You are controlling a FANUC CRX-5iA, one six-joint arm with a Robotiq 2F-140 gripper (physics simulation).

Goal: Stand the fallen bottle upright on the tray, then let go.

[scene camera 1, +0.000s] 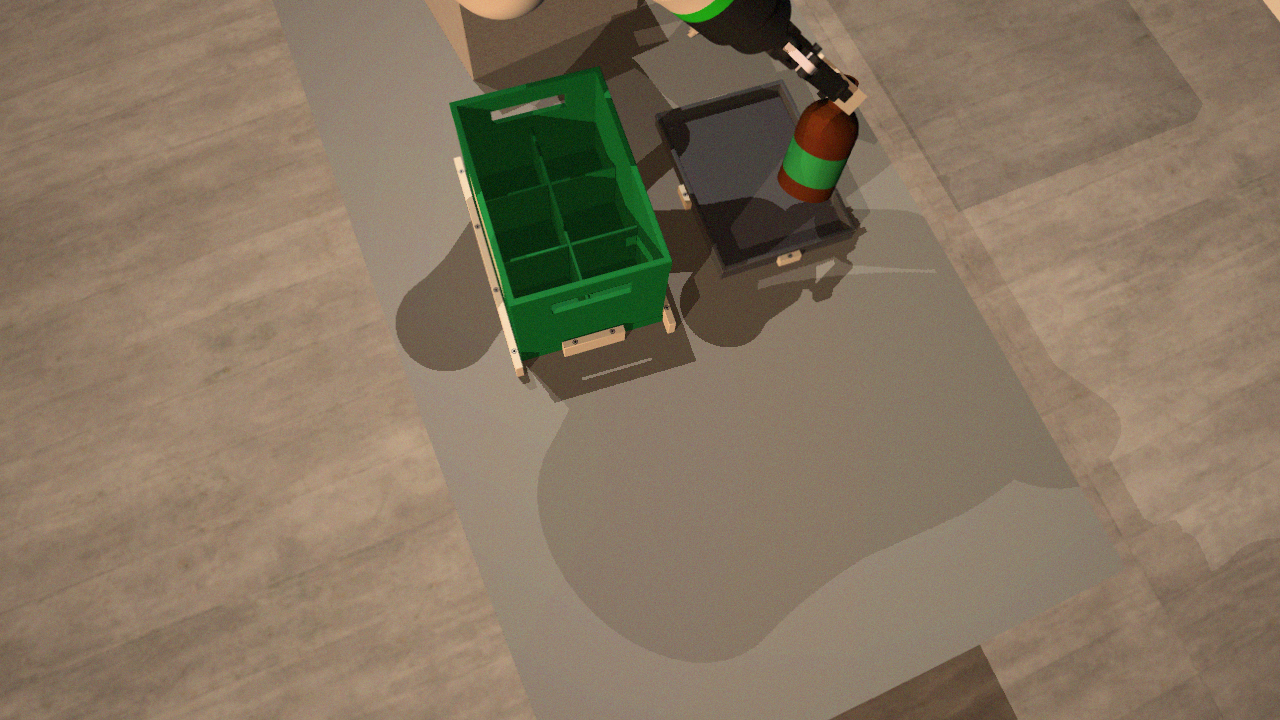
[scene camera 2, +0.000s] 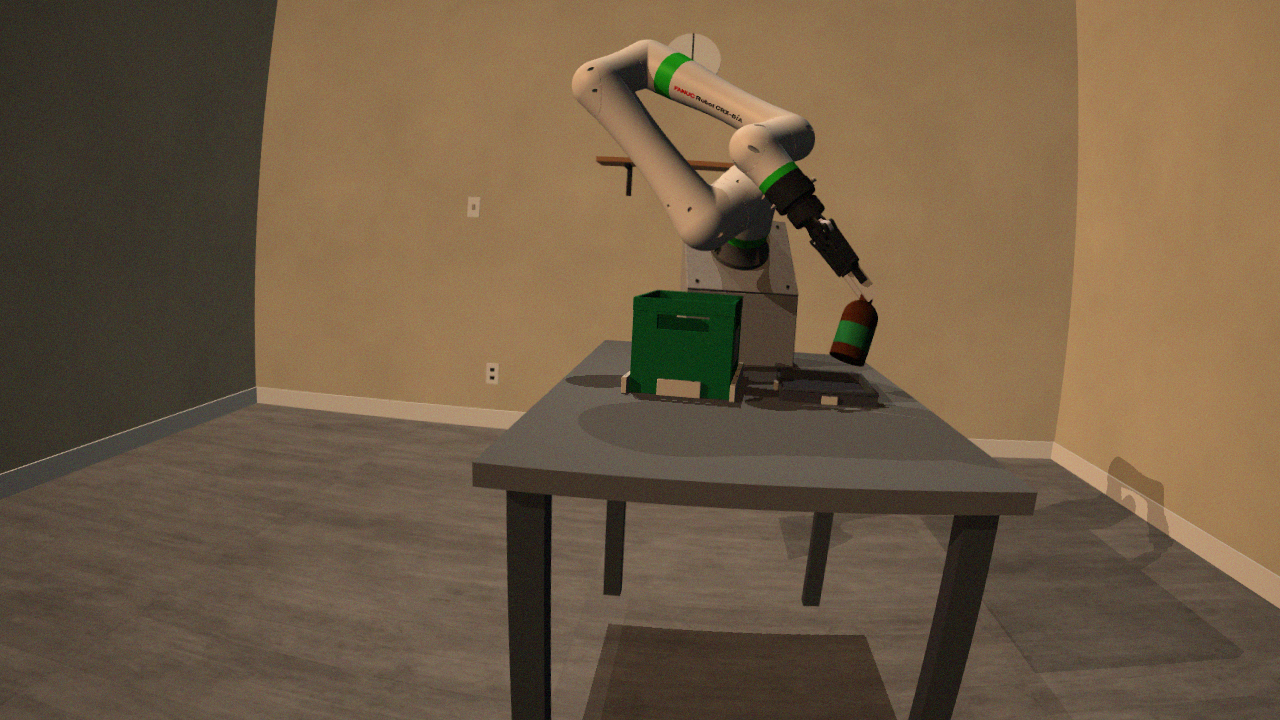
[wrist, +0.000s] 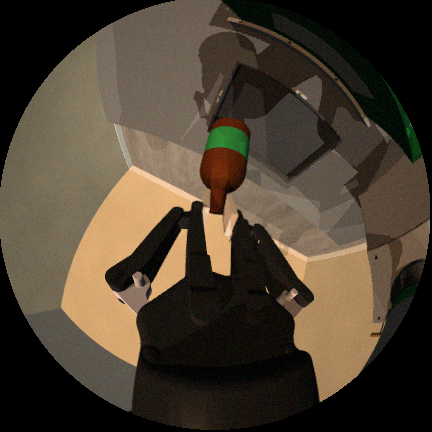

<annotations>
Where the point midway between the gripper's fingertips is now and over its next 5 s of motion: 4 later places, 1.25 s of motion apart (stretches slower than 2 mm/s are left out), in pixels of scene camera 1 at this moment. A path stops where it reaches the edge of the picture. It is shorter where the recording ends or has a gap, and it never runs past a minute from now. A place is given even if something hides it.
My gripper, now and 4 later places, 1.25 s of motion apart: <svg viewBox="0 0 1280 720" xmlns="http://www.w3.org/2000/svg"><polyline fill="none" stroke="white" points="848,96 839,116 854,123 861,126 853,132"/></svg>
</annotations>
